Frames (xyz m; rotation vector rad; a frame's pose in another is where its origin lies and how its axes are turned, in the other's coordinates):
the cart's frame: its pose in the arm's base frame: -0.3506 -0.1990 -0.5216 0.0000 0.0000 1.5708
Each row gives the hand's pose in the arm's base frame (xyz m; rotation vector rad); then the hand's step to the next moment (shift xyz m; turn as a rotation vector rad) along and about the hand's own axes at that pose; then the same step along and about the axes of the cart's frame.
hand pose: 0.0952 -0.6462 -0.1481 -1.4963 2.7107 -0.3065
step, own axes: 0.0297 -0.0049 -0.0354 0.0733 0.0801 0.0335
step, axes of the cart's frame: -0.0219 0.0161 0.0376 -0.0254 0.1022 -0.0427
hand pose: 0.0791 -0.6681 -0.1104 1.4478 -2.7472 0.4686
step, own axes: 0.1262 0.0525 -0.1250 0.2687 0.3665 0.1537
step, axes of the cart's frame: -0.0412 0.1320 0.1232 -0.0625 0.4291 -0.2051
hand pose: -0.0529 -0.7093 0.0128 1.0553 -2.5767 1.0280
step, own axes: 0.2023 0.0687 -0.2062 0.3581 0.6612 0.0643
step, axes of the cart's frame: 0.0590 0.2142 0.1970 0.0975 0.7014 -0.2609
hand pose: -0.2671 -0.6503 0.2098 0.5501 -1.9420 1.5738
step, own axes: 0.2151 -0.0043 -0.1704 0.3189 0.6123 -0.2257
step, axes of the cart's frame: 0.1734 0.1289 0.1692 0.3678 0.5902 -0.2096
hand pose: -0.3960 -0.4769 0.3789 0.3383 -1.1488 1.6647
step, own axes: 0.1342 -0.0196 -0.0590 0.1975 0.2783 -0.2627
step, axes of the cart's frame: 0.1264 0.0221 0.0735 0.3278 0.2422 -0.1392
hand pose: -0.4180 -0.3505 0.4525 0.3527 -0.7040 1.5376
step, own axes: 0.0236 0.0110 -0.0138 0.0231 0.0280 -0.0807
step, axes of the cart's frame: 0.0274 0.0106 0.0016 0.0692 0.0143 -0.0533
